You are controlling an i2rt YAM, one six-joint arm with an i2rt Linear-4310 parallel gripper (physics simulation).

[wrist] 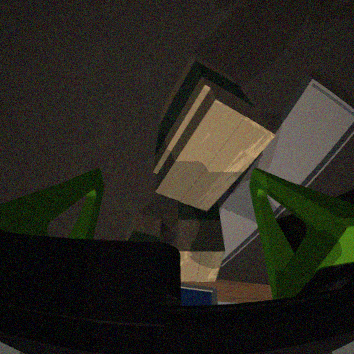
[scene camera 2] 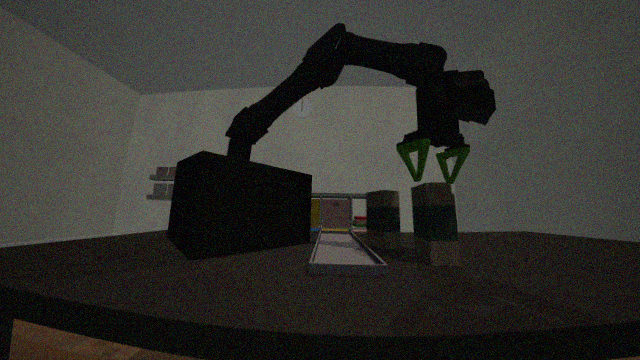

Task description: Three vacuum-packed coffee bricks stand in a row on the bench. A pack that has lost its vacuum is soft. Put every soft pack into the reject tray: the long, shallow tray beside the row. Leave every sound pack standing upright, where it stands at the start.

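Frame: origin at the arm's base, x ahead, y left, z up, level; metres.
Seen in the pictures: gripper, fingertip midpoint: (wrist: 176,176) (scene camera 2: 434,182); arm's base at its link origin: (scene camera 2: 237,167).
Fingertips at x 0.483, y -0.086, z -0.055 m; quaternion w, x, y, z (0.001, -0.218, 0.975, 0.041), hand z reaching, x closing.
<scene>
Offsets run from my fingertips to a thing's top centre. Level surfaces: height alone.
One coffee pack {0.015 m back, 0.012 m right, 0.007 m down} (scene camera 2: 434,215) (wrist: 215,150), beige with a dark green band, stands upright at the right in the scene view. My gripper (scene camera 2: 434,181) (wrist: 176,176) is open above its top, with no pack between the green fingers. Another pack (scene camera 2: 382,212) stands upright farther back to the left. In the wrist view, a second pack {0.092 m back, 0.111 m left, 0.007 m down} (wrist: 200,265) shows beyond the nearer one, partly hidden by the gripper body. I cannot make out a third pack. The long, shallow grey tray {0.194 m back, 0.106 m left, 0.134 m down} (scene camera 2: 348,269) (wrist: 300,135) lies beside the row, with no pack visible in it. Softness cannot be told.
The arm's large black base block (scene camera 2: 240,205) stands on the dark bench {0.148 m down} (scene camera 2: 250,290), left of the tray. Behind the bench are a rack (scene camera 2: 340,195) and small wall shelves (scene camera 2: 159,197). The bench's front edge curves across the scene view.
</scene>
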